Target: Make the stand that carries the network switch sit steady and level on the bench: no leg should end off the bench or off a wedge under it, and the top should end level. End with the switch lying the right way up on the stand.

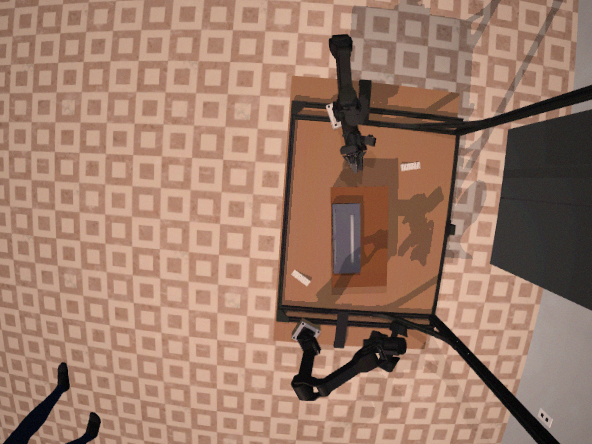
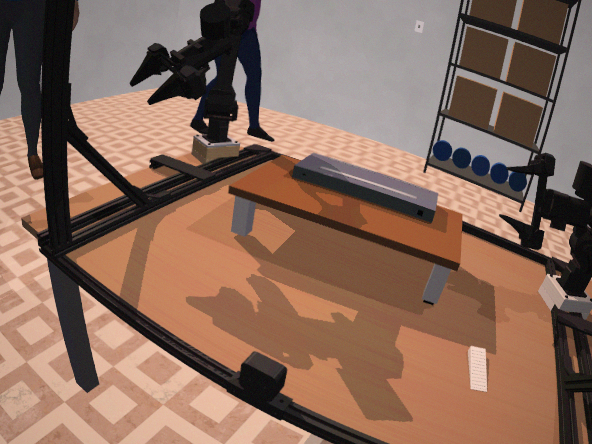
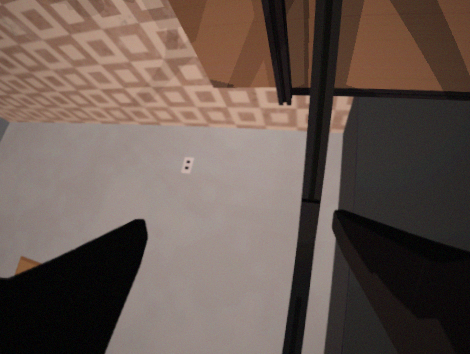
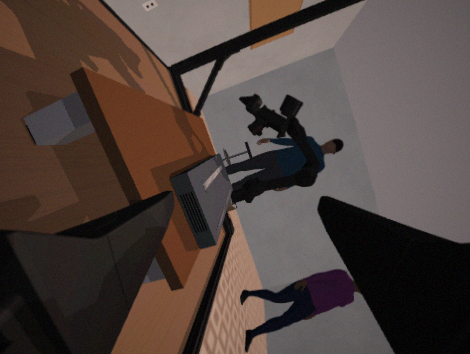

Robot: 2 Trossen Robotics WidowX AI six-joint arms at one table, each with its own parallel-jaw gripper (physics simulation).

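Frame: origin at the left arm's base, x back, y right, z up, level; millimetres.
Seen in the pictures: left gripper, between the fingertips: [image 2: 138,93] [image 3: 240,224] [image 4: 243,103]; right gripper, between the fingertips: [image 1: 358,172] [image 2: 503,191] [image 4: 247,200]; left arm's base, origin of its link: [image 1: 306,335] [image 2: 216,138] [image 4: 232,197]; right arm's base, origin of its link: [image 2: 570,288].
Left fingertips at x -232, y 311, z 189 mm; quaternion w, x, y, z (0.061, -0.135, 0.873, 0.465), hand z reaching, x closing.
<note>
Pixels of each thing's top centre, then the offset from my left fingertips to it. "pt": a spot on its surface instead. Level surfaces: height alone.
- blue-grey switch, centre of its top: [image 2: 371,178] [image 4: 218,183] [image 1: 346,239] dx -248, dy -405, dz -117 mm
- bench, height of its surface: dz -246 mm
- black box-shaped part, a spot on its surface: [image 2: 263,376] pt dx -525, dy +11, dz -199 mm
The stand [image 1: 375,210] [image 2: 270,185] [image 4: 135,120] has an orange-brown top and grey legs. Its near right leg [image 2: 437,283] shows a dark strip at the foot; a gap there cannot be told. Whether the top is level cannot be told. The blue-grey switch [image 1: 345,240] [image 2: 365,185] [image 4: 205,195] lies flat on it. White wedge-like pieces lie apart from it: a ribbed one [image 1: 410,166] [image 2: 478,369] and a plain one [image 1: 301,277]. My left gripper [image 1: 395,347] [image 2: 140,93] [image 3: 240,224] is open, away from the stand. My right gripper [image 1: 356,170] [image 2: 505,192] is open beyond the stand's end.
A black frame [image 1: 285,210] [image 2: 150,335] runs around the bench [image 1: 310,165] [image 2: 200,350]. A black box-shaped part [image 2: 263,376] sits on the frame's near rail. A storage shelf [image 2: 510,33] stands by the wall, and people stand beyond the bench.
</note>
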